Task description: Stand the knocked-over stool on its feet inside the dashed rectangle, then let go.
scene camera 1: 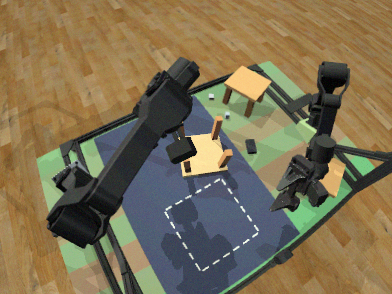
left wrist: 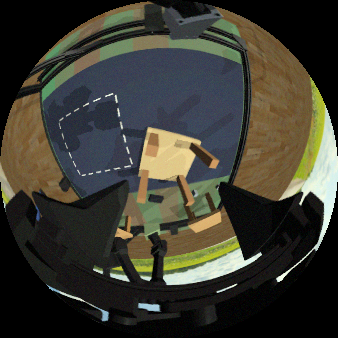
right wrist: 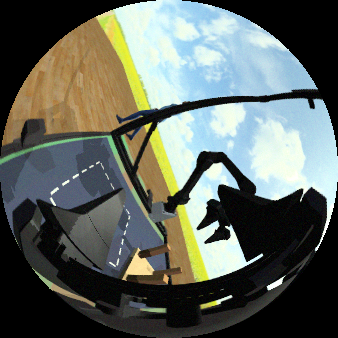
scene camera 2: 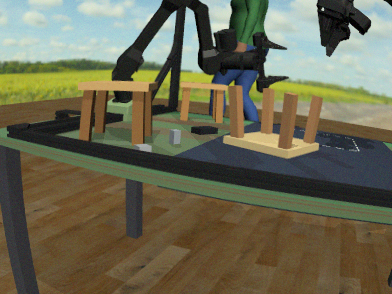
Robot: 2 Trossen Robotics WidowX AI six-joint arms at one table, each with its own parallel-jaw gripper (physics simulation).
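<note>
The knocked-over stool [scene camera 1: 202, 156] [scene camera 2: 267, 143] [left wrist: 170, 157] [right wrist: 137, 267] lies upside down, its pale seat flat on the blue mat and its four legs pointing up. It is outside the dashed rectangle [scene camera 1: 221, 179] [scene camera 2: 358, 150] [left wrist: 115, 94] [right wrist: 100, 162], beyond its upper edge in scene camera 1. My left gripper [left wrist: 175, 186] [right wrist: 200, 236] is open and empty, high above the stool; its arm hides part of the stool in scene camera 1. My right gripper [scene camera 2: 287, 63] is open and empty, raised at the right in scene camera 1, away from the stool.
An upright stool [scene camera 1: 247, 82] [scene camera 2: 117, 86] [left wrist: 205, 222] stands at the upper right in scene camera 1. Another stool [scene camera 1: 335, 177] [scene camera 2: 204, 86] is partly behind my right arm. A black block [scene camera 1: 251, 146] [scene camera 2: 204, 130] and two small pale blocks lie near the mat. Dark rails edge the table.
</note>
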